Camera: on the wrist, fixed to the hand. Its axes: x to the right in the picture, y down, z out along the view.
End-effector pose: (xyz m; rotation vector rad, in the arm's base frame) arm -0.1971 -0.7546 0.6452 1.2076 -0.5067 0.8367
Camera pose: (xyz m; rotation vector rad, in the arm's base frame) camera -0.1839 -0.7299 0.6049 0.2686 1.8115 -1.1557
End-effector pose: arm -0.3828 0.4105 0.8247 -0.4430 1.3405 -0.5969
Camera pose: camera -0.4230 0.3964 0.8491 1.2348 -0.2092 1.8855
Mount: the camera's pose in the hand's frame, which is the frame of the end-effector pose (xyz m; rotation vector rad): -0.0145 -0.0318 -0.0345 -0.0189 1.0245 -2.8698
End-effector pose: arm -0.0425 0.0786 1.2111 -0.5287 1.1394 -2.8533
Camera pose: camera -0.0366 0.1269 1.2048 0.0895 0.2666 0.2195
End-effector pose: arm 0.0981 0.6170 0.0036 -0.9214 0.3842 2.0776
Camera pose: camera 0.1453 0.6098 -0.0081 -0.9642 -0.4499 -1.0199
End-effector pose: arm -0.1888 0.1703 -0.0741 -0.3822 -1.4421 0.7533
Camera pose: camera -0.1473 0.1447 -0.0683 1.1258 0.0788 -1.5936
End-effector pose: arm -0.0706 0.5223 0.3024 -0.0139 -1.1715 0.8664
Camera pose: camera -0.0259 0.5061 0.2899 0.8522 0.5055 -1.6049
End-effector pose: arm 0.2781 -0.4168 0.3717 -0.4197 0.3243 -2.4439
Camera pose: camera 0.2588 -0.3788 0.3473 -0.3854 0.0673 0.8128
